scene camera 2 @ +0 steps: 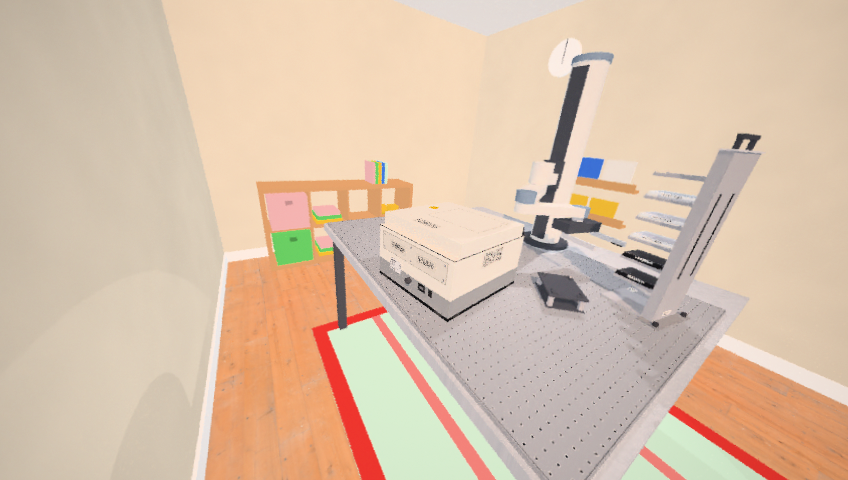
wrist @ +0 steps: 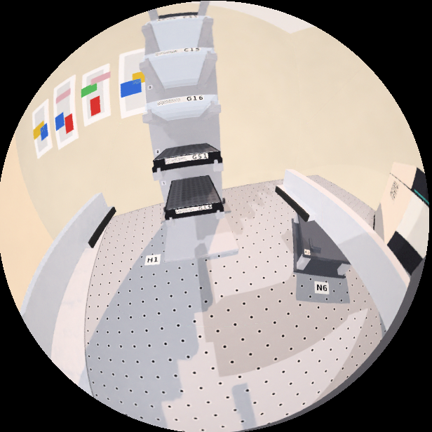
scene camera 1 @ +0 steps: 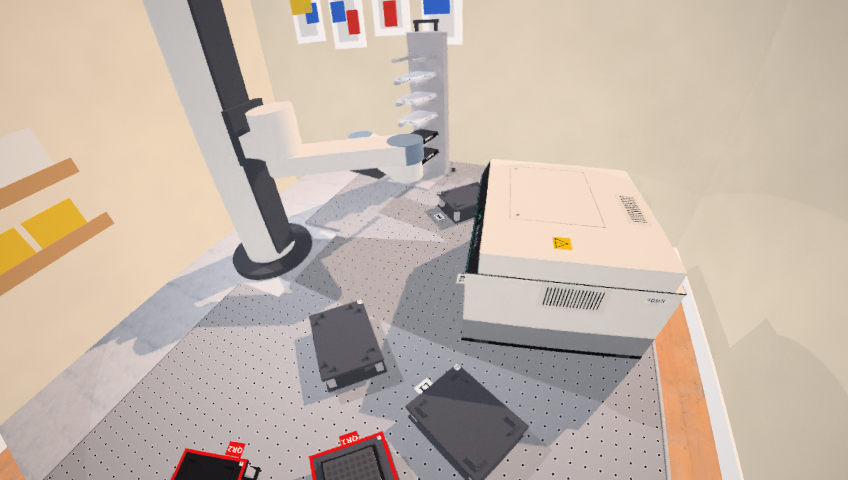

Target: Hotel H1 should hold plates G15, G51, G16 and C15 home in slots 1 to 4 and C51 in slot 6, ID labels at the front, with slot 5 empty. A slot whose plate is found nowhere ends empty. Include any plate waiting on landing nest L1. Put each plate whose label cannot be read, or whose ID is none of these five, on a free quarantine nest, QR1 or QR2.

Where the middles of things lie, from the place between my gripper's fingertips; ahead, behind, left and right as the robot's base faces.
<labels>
The cream instrument (scene camera 1: 509,301) lies 53 cm ahead of my hand, 31 cm to the right of it and 6 cm below it.
</labels>
